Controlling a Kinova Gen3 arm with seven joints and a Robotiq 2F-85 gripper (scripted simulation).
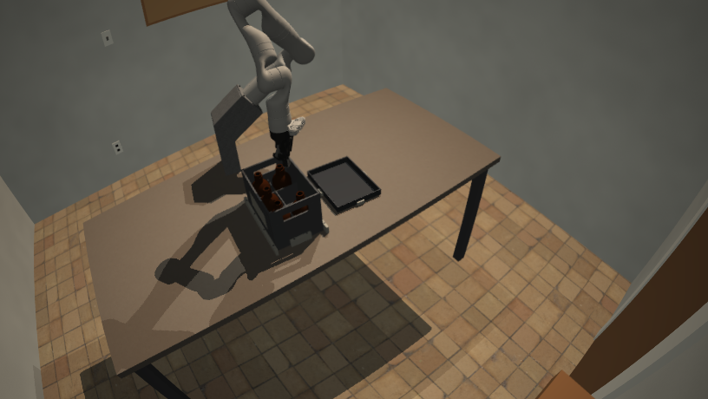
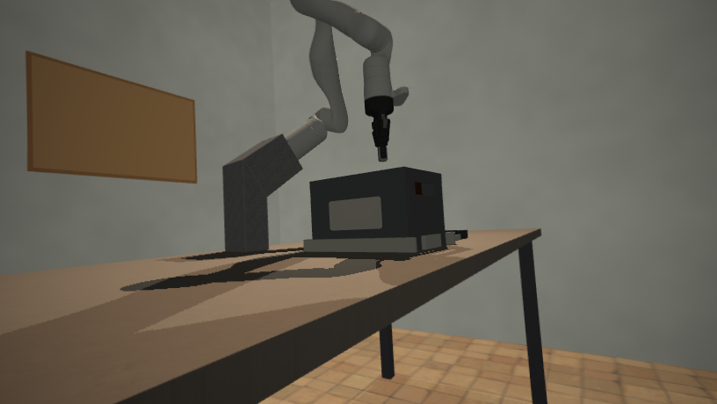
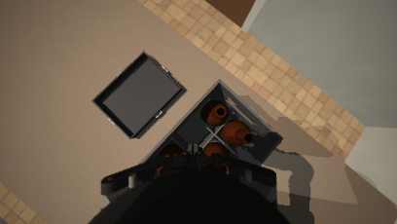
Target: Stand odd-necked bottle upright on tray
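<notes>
Right now the crate is 16 cm below my hand and 4 cm to the right of it. Round my hand: dark tray 24 cm to the left, 23 cm below, 4 cm behind; then glass bottle 15 cm below, 9 cm behind.
</notes>
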